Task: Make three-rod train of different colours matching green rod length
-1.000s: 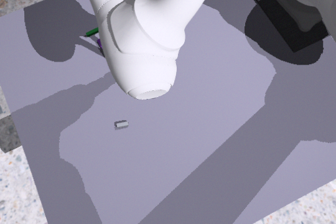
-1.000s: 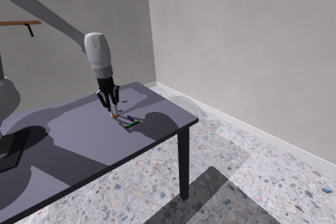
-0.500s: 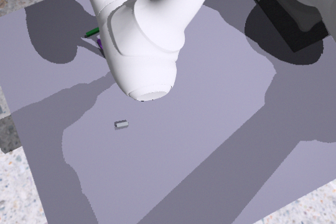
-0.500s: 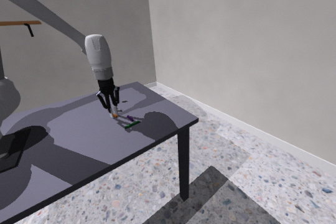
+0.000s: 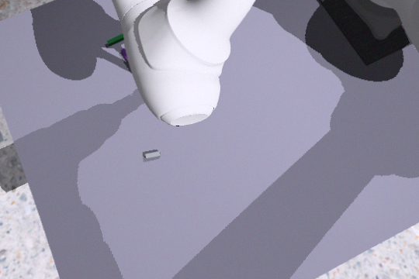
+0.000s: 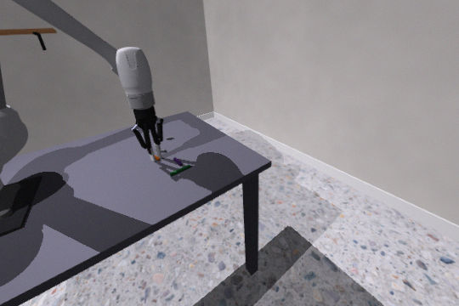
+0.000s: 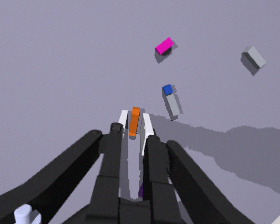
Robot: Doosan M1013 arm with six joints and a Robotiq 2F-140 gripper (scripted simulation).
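Right now the orange rod is 30 mm below my hand. Round my hand: magenta rod (110 mm to the left, 30 mm below); blue rod (60 mm to the left, 30 mm below, 30 mm ahead); purple rod (90 mm to the right, 60 mm ahead, 30 mm below).
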